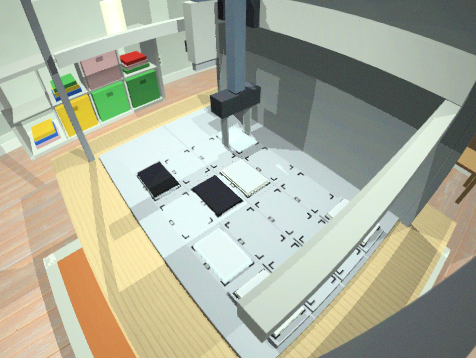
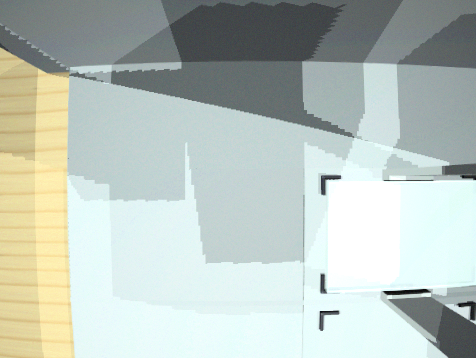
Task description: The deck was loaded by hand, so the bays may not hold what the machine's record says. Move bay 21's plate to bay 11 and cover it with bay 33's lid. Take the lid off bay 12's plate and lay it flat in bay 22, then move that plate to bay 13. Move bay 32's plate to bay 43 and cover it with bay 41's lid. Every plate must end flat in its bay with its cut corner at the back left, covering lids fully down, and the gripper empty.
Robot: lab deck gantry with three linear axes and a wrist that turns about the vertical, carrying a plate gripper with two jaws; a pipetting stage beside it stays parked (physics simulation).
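Places are measured from the robot's base along level axes (x ahead, y left, z up), in metres.
Where they show: gripper, fingertip midpoint: (image 1: 236, 139) (image 2: 404, 235); robot's base at its link origin: (image 1: 137, 176).
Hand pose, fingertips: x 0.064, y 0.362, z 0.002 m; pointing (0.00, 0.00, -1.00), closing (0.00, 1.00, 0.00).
Things, the pixels of their top centre, and the offset from my fingertips. Level surfaces: height alone.
- pale lid at its top centre: (image 2: 408, 236) (image 1: 236, 138) dz +0.006, dx +0.000, dy +0.001 m
- cream plate at its top centre: (image 1: 244, 174) dz +0.012, dx +0.164, dy -0.105 m
- pale plate at its top centre: (image 1: 221, 252) dz +0.012, dx +0.328, dy -0.319 m
- wooden table at its surface level: dz -0.012 m
My gripper (image 1: 236, 139) (image 2: 407, 235) is down around the pale lid (image 1: 241, 140) (image 2: 365, 230) at the back left, in bay 41. Its jaws touch the lid's two long sides. The lid looks level; whether it is raised is hard to tell. A plate under a black lid (image 1: 158, 177) sits in bay 11. Another black lid (image 1: 217, 195) lies in bay 22. A cream plate (image 1: 245, 176) sits in bay 32. A pale plate (image 1: 224, 255) sits in bay 13. Cut corners are too small to tell.
A grey wall (image 1: 320, 120) stands behind the deck. A pale beam (image 1: 350, 225) crosses the right side and partly hides white items (image 1: 252, 284) (image 1: 339, 209) there. A shelf (image 1: 21, 116) with coloured boxes stands beyond the wooden table (image 1: 90, 220).
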